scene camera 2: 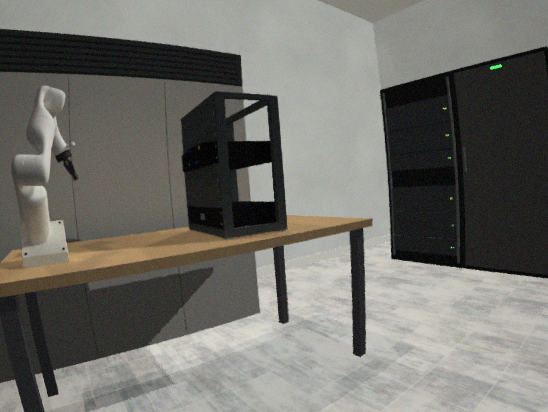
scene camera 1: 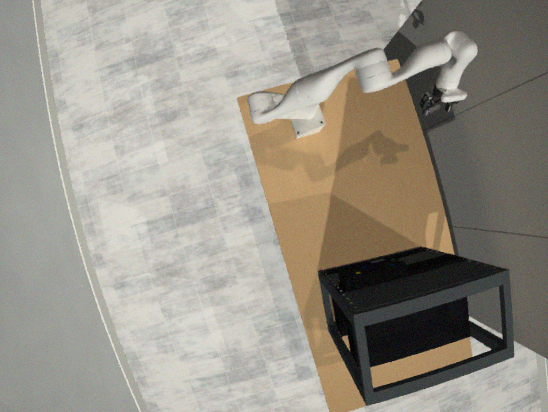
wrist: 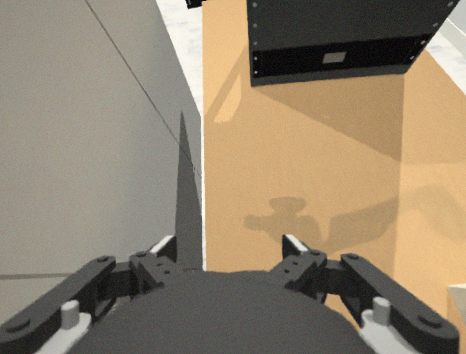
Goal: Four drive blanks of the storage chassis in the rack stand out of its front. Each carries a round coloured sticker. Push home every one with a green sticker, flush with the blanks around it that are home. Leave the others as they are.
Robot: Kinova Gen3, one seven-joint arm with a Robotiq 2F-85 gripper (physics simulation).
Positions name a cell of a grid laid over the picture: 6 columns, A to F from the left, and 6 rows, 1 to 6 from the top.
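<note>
Scene camera 1 shows a rack (scene camera 1: E5), and scene camera 2 shows the rack as well (scene camera 2: C3). In the wrist view the rack (wrist: D1) appears together with the gripper (wrist: C5).
</note>
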